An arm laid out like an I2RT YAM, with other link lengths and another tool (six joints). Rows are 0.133 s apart.
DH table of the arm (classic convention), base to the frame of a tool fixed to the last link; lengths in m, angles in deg. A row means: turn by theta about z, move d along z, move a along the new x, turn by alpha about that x. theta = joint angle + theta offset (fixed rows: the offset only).
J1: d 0.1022, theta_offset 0, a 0.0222, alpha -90
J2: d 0, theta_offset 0, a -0.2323, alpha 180
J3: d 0, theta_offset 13.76, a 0.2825, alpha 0
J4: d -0.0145, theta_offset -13.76, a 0.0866, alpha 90
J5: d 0.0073, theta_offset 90, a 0, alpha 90
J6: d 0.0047, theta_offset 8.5, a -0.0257, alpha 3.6
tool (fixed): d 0.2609, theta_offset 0, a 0, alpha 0
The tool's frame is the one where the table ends.
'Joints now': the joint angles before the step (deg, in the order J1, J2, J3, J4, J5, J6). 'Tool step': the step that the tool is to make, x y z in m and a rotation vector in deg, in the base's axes. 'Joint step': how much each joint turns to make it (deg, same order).
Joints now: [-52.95, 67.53, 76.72, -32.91, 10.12, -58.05]
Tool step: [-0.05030, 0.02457, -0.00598, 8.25, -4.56, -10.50]
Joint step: [-0.33, -4.30, 2.51, -13.47, 5.17, 12.59]
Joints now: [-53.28, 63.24, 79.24, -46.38, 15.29, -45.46]
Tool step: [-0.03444, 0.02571, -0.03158, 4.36, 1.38, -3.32]
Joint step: [-0.91, -5.91, -4.95, -6.02, 1.22, 2.64]
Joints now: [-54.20, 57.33, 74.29, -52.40, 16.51, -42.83]
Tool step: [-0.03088, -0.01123, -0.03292, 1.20, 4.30, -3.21]
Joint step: [-3.36, -1.07, -5.15, 1.42, 1.61, -2.52]
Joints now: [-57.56, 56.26, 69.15, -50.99, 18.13, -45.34]
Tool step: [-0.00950, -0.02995, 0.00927, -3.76, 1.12, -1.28]
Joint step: [-2.91, 1.52, -0.90, 6.16, 0.40, -3.47]
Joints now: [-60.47, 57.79, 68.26, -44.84, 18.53, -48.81]
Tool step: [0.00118, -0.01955, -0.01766, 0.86, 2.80, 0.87]
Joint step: [-1.50, 4.37, 0.12, 3.14, -0.77, -3.18]
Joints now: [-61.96, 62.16, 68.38, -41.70, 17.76, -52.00]
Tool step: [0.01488, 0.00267, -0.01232, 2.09, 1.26, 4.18]
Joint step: [-0.09, 2.18, 0.97, -0.47, -3.37, -2.74]
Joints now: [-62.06, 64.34, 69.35, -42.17, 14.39, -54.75]
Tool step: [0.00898, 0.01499, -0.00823, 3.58, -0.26, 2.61]
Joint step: [0.01, 0.99, 2.09, -4.11, -3.22, -0.14]
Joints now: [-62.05, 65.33, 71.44, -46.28, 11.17, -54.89]
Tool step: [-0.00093, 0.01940, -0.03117, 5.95, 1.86, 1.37]
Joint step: [0.00, 1.73, 0.17, -4.55, -1.78, -0.10]
